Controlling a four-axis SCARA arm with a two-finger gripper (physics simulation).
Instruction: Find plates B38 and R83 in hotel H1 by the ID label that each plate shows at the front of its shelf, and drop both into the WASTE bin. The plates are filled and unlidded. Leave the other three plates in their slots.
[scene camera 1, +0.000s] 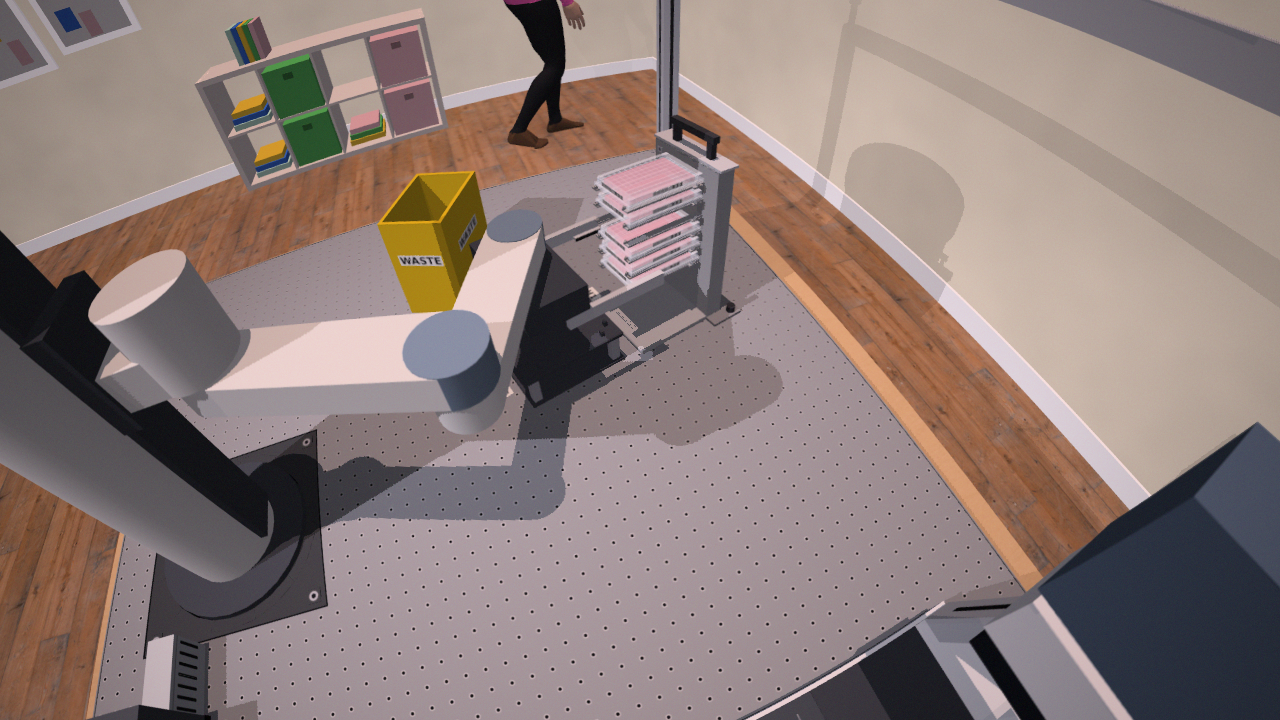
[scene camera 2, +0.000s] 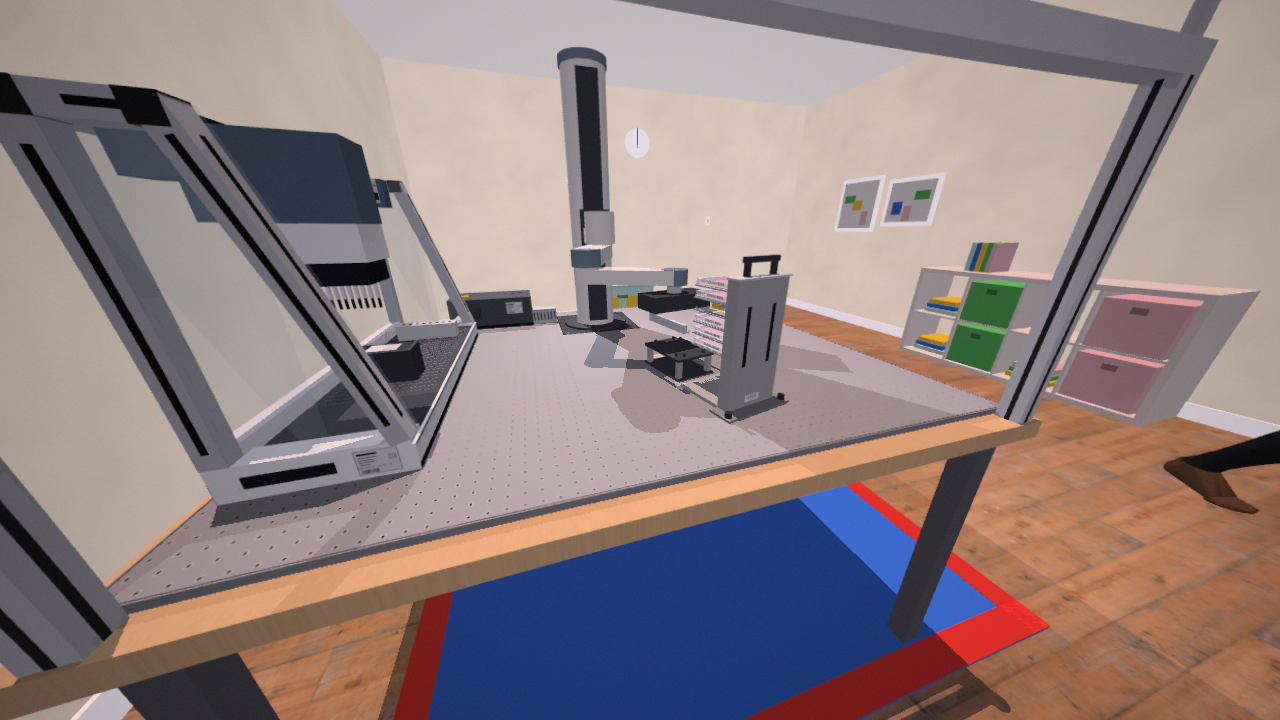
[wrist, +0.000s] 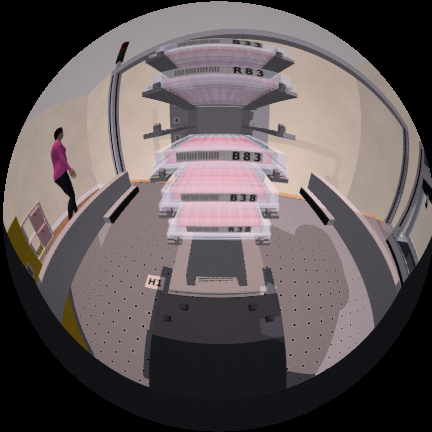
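Pixels of known places: gripper, fingertip midpoint: (scene camera 2: 713, 324) (wrist: 218, 175); arm's base at its link origin: (scene camera 1: 240, 539) (scene camera 2: 595, 324).
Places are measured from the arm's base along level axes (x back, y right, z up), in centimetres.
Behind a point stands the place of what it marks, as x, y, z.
Hotel H1 (scene camera 1: 716, 232) {-82.5, -11.7, 19.0} (scene camera 2: 756, 349) {-83.4, -18.8, 14.7} holds five pink-filled, unlidded plates. In the wrist view the labels read, from the top, B33, R83, B83, B38 and R38, with an empty slot under R83. Plate R83 (wrist: 220, 82) {-68.8, -15.5, 23.8} (scene camera 1: 662, 207) {-74.2, -12.7, 24.8} is second from the top. Plate B38 (wrist: 220, 189) (scene camera 1: 651, 251) is second from the bottom. My gripper (wrist: 218, 175) {-70.2, -15.9, 16.9} (scene camera 1: 626, 250) {-70.2, -15.9, 16.9} is open and empty. Its fingers point at the hotel's front, one towards each side of the stack. The yellow WASTE bin (scene camera 1: 447, 241) {-45.1, -29.7, 17.4} (wrist: 22, 245) stands upright, left of the gripper in the wrist view.
A low black stand (wrist: 215, 320) {-62.5, -14.4, 7.3} (scene camera 2: 680, 349) {-59.0, -12.7, 7.3} is in front of the hotel, partly under the gripper. A framed machine (scene camera 2: 295, 205) {-77.8, 53.4, 41.3} stands at the other side of the perforated table (scene camera 1: 626, 537) {-55.5, 18.7, 1.3}. A person (scene camera 1: 541, 71) (wrist: 61, 165) is on the floor beyond the table.
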